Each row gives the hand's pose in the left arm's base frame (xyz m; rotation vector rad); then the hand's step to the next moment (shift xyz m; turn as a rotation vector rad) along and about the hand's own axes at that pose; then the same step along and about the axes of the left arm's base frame.
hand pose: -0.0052 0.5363 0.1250 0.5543 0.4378 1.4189
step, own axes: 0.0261 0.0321 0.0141 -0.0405 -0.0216 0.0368
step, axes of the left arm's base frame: -0.0144 0.0266 0.0316 0.0346 -0.0452 0.0147
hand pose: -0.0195 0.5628 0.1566 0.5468 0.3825 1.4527
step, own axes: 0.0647 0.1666 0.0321 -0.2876 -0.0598 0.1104
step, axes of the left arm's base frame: -0.1134 0.0656 0.1257 0.0844 -0.3004 0.0337
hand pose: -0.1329 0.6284 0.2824 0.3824 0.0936 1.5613
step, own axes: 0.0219 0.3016 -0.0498 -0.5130 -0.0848 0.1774
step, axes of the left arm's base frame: -0.3023 0.0196 0.0465 0.1238 -0.5331 0.0483
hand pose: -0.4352 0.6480 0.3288 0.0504 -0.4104 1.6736
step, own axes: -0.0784 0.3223 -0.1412 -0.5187 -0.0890 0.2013
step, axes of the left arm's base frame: -0.2713 -0.0610 -0.2294 0.1239 -0.5452 0.0701
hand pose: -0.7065 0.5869 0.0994 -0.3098 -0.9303 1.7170
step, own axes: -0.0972 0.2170 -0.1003 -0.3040 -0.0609 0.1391
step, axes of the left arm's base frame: -0.0533 -0.0635 -0.2444 0.0656 -0.3278 0.0612
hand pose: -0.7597 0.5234 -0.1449 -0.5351 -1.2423 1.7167
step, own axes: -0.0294 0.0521 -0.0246 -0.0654 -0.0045 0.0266
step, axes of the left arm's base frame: 0.0111 -0.0164 -0.0616 0.0130 -0.0694 0.0041
